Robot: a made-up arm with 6 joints. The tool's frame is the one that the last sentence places. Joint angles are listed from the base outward.
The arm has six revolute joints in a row. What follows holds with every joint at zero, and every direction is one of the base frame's.
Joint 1 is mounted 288.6 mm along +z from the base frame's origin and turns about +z.
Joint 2 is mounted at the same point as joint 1 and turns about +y.
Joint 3 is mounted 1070.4 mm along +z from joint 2 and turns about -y.
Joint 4 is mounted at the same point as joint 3 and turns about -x.
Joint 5 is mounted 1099 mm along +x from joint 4 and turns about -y.
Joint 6 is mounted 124.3 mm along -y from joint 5 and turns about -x.
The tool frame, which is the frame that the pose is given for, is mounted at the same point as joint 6; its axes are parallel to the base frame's.
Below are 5 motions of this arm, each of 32 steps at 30 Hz.
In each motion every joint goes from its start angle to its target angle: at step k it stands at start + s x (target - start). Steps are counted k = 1, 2, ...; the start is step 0. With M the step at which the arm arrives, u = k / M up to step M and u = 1 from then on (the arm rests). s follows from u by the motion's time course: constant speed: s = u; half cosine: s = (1 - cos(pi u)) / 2; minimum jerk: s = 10 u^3 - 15 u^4 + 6 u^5.
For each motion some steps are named. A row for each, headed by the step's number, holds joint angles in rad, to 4 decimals.
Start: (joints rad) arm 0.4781 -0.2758 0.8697 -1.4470 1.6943 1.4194
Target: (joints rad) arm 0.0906 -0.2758 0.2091 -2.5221 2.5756 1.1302
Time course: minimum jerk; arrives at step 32
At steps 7, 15, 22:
7: 0.4497 -0.2758 0.8213 -1.5258 1.7589 1.3982
15: 0.3070 -0.2758 0.5780 -1.9217 2.0834 1.2917
22: 0.1604 -0.2758 0.3280 -2.3286 2.4170 1.1823

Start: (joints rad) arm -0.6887 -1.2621 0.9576 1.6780 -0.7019 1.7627
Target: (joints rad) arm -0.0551 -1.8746 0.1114 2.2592 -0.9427 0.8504
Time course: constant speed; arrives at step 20
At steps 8, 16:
8: -0.4353 -1.5071 0.6191 1.9105 -0.7982 1.3978
16: -0.1818 -1.7521 0.2806 2.1430 -0.8945 1.0329

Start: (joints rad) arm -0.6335 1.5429 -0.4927 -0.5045 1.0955 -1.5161
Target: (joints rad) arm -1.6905 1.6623 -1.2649 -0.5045 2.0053 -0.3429
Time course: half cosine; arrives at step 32
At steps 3, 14, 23, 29, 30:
3: -0.6563 1.5455 -0.5093 -0.5045 1.1151 -1.4908
14: -1.0589 1.5910 -0.8035 -0.5045 1.4617 -1.0439
23: -1.4973 1.6405 -1.1237 -0.5045 1.8390 -0.5574
29: -1.6677 1.6597 -1.2483 -0.5045 1.9857 -0.3682
30: -1.6803 1.6612 -1.2575 -0.5045 1.9966 -0.3542

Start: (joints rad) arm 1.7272 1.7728 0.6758 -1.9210 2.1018 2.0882
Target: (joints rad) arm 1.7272 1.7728 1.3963 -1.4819 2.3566 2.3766
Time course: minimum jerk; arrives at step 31
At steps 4, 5, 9, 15, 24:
4: 1.7272 1.7728 0.6884 -1.9133 2.1063 2.0933
5: 1.7272 1.7728 0.6992 -1.9067 2.1101 2.0976
9: 1.7272 1.7728 0.7842 -1.8549 2.1402 2.1316
15: 1.7272 1.7728 1.0143 -1.7147 2.2215 2.2237
24: 1.7272 1.7728 1.3389 -1.5169 2.3363 2.3536

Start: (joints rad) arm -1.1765 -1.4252 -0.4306 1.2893 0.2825 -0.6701
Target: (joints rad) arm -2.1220 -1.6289 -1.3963 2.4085 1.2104 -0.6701
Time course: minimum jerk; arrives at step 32
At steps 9, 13, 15, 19, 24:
9: -1.3081 -1.4536 -0.5650 1.4451 0.4116 -0.6701
13: -1.4869 -1.4921 -0.7476 1.6567 0.5871 -0.6701
15: -1.5940 -1.5151 -0.8570 1.7835 0.6922 -0.6701
19: -1.8116 -1.5620 -1.0793 2.0411 0.9058 -0.6701
24: -2.0241 -1.6078 -1.2963 2.2926 1.1143 -0.6701

